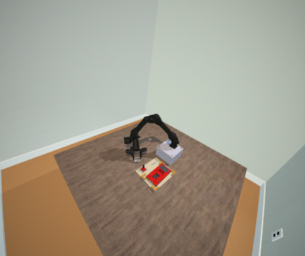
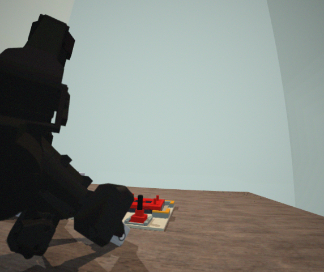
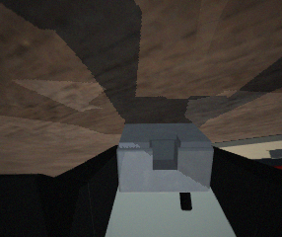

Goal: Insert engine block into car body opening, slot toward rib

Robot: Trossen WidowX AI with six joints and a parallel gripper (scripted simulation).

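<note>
My gripper tip is now 1 cm to the left of the engine block and 1 cm past it. Round my gripper tip: black post 10 cm to the left, 3 cm ahead, 2 cm above.
</note>
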